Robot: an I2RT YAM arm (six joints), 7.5 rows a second.
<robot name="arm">
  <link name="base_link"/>
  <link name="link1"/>
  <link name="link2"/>
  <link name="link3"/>
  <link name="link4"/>
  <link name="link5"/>
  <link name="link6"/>
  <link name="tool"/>
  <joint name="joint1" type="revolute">
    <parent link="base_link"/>
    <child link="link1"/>
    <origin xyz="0 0 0.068" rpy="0 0 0"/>
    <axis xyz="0 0 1"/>
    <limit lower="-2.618" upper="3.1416"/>
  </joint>
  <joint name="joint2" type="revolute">
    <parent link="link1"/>
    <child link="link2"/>
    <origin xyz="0.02 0.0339 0.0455" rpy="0 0 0"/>
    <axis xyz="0 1 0"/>
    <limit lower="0" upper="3.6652"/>
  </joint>
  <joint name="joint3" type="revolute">
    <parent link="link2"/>
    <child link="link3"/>
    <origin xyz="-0.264 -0.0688 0" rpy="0 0 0"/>
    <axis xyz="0 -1 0"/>
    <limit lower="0" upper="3.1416"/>
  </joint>
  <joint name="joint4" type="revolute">
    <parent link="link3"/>
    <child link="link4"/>
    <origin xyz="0.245 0.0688 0.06" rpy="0 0 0"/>
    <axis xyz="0 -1 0"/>
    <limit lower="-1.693" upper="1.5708"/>
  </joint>
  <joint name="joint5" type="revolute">
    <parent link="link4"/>
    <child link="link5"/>
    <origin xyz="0.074 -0.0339 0.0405" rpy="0 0 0"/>
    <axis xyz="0 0 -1"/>
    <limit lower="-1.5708" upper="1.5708"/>
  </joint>
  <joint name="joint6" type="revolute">
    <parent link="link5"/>
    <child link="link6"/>
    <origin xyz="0.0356 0 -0.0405" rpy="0 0 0"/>
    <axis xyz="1 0 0"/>
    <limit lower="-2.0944" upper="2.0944"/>
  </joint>
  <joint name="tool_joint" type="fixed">
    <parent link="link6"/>
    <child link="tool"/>
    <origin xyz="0 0 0" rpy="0 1.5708 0"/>
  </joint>
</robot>
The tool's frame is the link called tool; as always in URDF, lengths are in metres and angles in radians.
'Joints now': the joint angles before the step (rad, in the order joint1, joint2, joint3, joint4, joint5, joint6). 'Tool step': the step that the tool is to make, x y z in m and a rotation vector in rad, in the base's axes. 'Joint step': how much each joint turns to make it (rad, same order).
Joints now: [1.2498, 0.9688, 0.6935, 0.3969, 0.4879, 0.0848]
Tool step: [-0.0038, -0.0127, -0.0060, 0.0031, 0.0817, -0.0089]
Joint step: [0.0005, -0.0646, -0.0213, -0.1080, 0.0164, 0.0880]
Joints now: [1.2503, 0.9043, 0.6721, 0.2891, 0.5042, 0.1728]
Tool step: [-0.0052, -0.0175, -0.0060, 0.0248, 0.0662, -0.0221]
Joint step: [0.0012, -0.0876, -0.0362, -0.0884, 0.0260, 0.0802]
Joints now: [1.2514, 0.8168, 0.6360, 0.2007, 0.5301, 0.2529]
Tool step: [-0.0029, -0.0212, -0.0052, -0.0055, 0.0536, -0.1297]
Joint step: [-0.0006, -0.0909, -0.0201, -0.1269, 0.1287, 0.0606]
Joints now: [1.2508, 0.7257, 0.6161, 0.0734, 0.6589, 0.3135]
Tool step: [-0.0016, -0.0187, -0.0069, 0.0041, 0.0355, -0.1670]
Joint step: [-0.0003, -0.0719, -0.0223, -0.0982, 0.1643, 0.0609]
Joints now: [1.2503, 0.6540, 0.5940, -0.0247, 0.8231, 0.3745]
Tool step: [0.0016, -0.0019, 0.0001, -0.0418, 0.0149, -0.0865]
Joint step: [-0.0010, 0.0131, 0.0235, -0.0673, 0.0848, 0.0163]
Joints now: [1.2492, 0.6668, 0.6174, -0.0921, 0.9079, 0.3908]
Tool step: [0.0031, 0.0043, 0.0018, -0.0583, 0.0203, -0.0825]
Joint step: [0.0007, 0.0510, 0.0463, -0.0794, 0.0816, 0.0275]
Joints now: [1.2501, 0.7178, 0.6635, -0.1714, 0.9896, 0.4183]
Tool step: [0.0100, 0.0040, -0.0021, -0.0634, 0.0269, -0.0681]
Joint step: [-0.0467, 0.0567, 0.0336, -0.0604, 0.0196, 0.0175]
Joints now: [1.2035, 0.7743, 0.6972, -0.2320, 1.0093, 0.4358]
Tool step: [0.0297, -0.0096, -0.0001, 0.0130, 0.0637, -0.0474]
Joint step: [-0.1975, 0.0355, 0.0264, -0.0234, -0.1622, 0.0193]
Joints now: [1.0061, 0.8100, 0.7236, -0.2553, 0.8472, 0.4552]
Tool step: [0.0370, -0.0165, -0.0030, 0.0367, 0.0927, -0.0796]
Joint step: [-0.2338, 0.0679, 0.0372, -0.0304, -0.1781, 0.0449]
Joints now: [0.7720, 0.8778, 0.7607, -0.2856, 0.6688, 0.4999]
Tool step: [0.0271, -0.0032, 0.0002, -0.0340, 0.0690, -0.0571]
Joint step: [-0.1058, 0.1029, 0.0676, -0.0370, -0.0524, -0.0033]
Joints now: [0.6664, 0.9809, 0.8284, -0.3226, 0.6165, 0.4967]
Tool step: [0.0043, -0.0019, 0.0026, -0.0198, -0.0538, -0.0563]
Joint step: [-0.0109, 0.0056, -0.0074, 0.0615, 0.0620, -0.0301]
